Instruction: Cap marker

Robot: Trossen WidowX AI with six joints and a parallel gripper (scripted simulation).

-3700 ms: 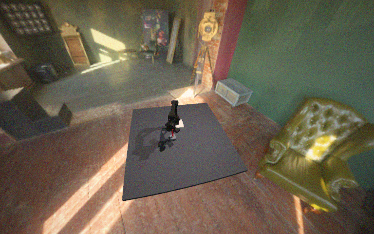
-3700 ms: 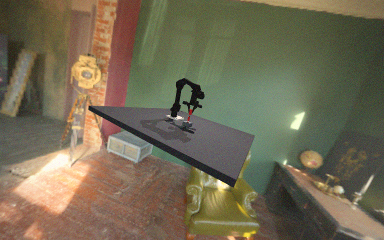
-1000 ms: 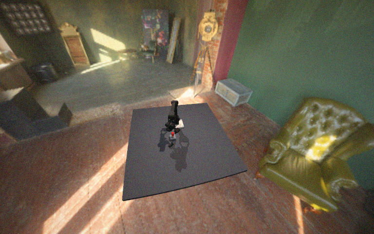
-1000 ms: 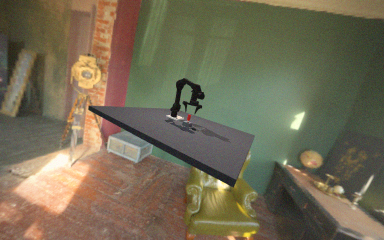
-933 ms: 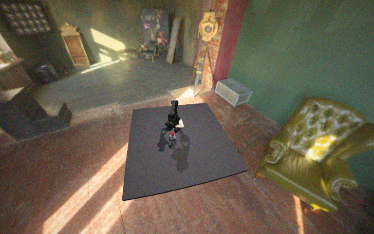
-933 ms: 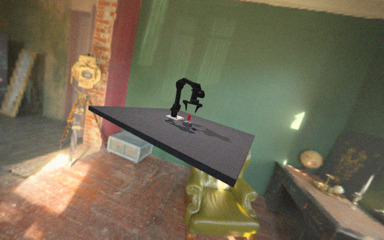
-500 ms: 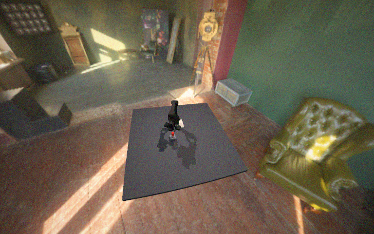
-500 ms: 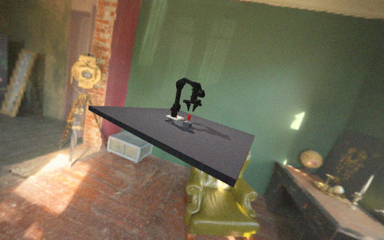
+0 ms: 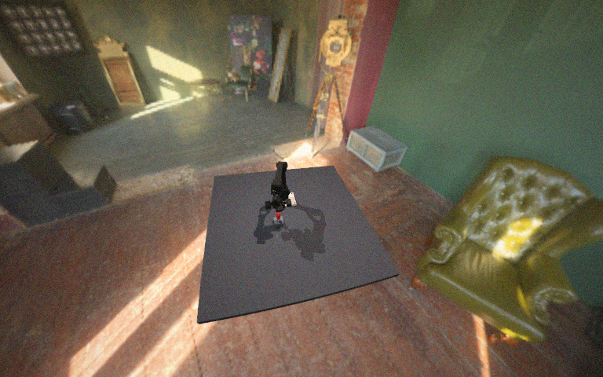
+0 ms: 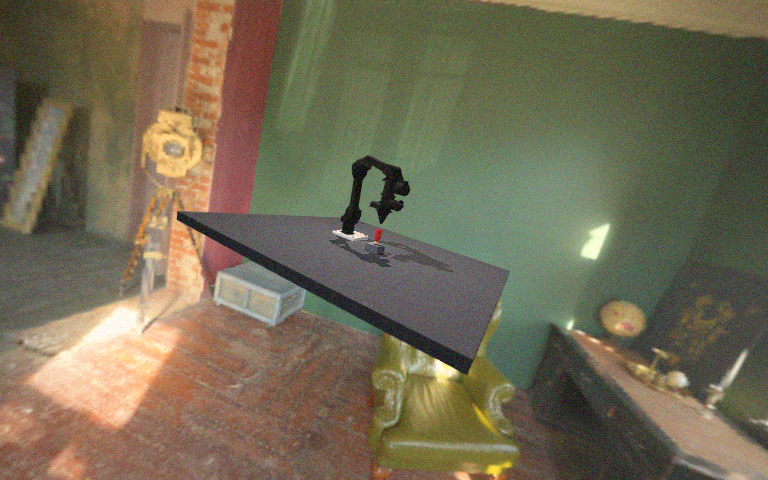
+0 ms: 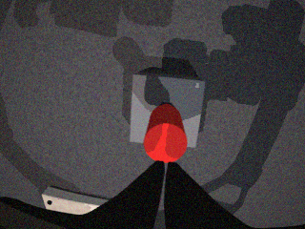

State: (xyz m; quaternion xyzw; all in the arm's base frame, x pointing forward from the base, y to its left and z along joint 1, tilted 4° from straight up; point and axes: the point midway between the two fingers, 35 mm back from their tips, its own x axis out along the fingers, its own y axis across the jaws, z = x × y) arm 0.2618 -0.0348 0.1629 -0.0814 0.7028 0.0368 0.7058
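Now: the red cap 60 mm below my gripper tip. From my gripper tip the other things lie so: holder block: 120 mm below.
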